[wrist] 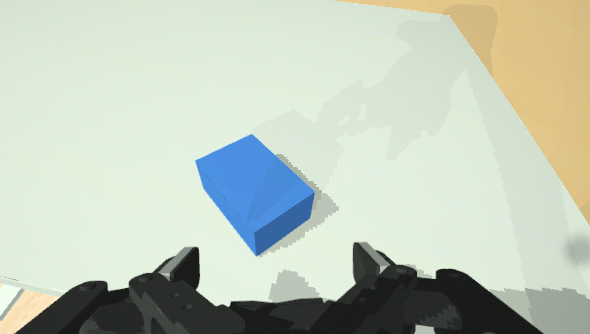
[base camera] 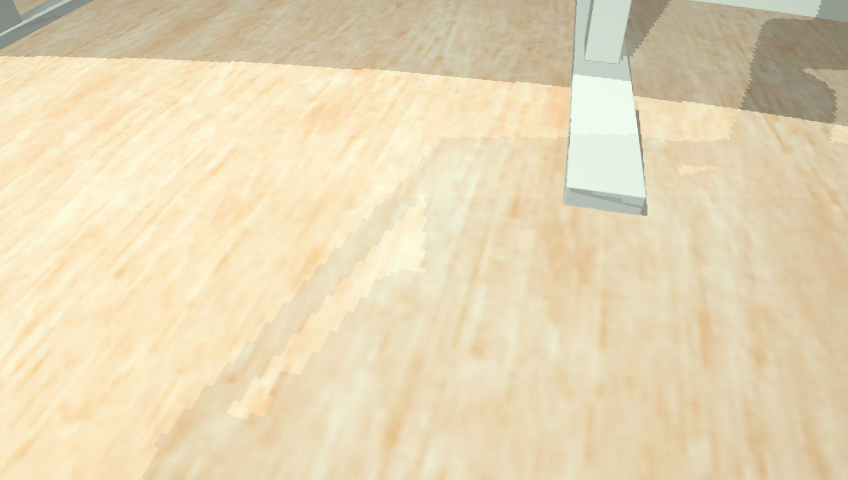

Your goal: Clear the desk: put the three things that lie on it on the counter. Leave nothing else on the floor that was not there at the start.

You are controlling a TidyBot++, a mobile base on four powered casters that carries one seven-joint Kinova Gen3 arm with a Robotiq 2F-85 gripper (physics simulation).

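Places are measured from the arm's base along level axes (x down, y ahead, z right), in metres.
Where they show: gripper, fingertip midpoint: (wrist: 277, 261).
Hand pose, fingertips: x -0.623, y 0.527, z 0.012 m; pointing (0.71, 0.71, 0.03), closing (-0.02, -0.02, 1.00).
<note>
After its pixels a point has its place.
A blue block (wrist: 255, 182) {x -0.593, y 0.609, z -0.004 m} lies on the pale desk top (wrist: 125, 90) {x -0.553, y 0.810, z -0.190 m} in the middle of the wrist view, turned at an angle to the fingers. My gripper (wrist: 277, 261) {x -0.623, y 0.527, z 0.012 m} is open and empty. Its fingertips show below the block in the wrist view, one to the left and one to the right, with the block's near corner just above the gap between them. In the base camera view a pale desk leg with its foot (base camera: 604, 136) stands on the floor at the upper right. The other two things and the counter do not show in either view.
The desk's far right corner and right edge show in the wrist view, with an orange-tan surface (wrist: 545, 75) {x -0.426, y 1.128, z 0.815 m} beyond. Wooden floor (base camera: 178, 208) {x 0.396, y 0.508, z -0.282 m} lies before the desk foot. Another grey foot (base camera: 44, 20) {x 0.386, y 1.188, z -0.908 m} shows at the base view's upper left. Shadows fall on desk and floor.
</note>
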